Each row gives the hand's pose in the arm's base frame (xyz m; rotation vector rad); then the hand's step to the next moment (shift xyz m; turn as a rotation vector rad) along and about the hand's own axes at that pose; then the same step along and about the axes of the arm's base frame.
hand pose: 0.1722 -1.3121 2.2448 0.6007 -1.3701 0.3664
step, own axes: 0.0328 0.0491 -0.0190 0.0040 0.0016 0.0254
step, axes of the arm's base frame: -0.0072 0.0472 0.0396 -0.0205 -0.0142 0.0064
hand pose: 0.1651 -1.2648 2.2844 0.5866 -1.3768 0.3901
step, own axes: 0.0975 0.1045 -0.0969 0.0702 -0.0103 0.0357
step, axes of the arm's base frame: 0.0325 0.1338 0.1042 -0.0109 -0.0350 0.0705
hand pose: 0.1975 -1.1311 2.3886 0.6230 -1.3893 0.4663
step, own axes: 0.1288 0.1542 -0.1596 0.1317 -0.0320 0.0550
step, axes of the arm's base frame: 0.0390 0.2135 0.1370 -0.0033 -0.0674 0.1298
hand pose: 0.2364 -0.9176 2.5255 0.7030 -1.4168 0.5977
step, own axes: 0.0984 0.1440 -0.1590 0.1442 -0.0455 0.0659
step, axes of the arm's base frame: 0.0067 0.2105 0.1065 0.0004 -0.0850 0.1413
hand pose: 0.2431 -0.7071 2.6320 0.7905 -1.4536 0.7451
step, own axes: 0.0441 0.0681 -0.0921 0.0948 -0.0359 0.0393
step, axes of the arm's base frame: -0.0058 0.1128 0.0480 0.0075 -0.0559 0.0930
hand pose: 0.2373 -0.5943 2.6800 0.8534 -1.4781 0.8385
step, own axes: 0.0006 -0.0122 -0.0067 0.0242 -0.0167 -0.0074
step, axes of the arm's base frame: 0.0139 0.0001 0.0014 0.0168 -0.0025 0.0251
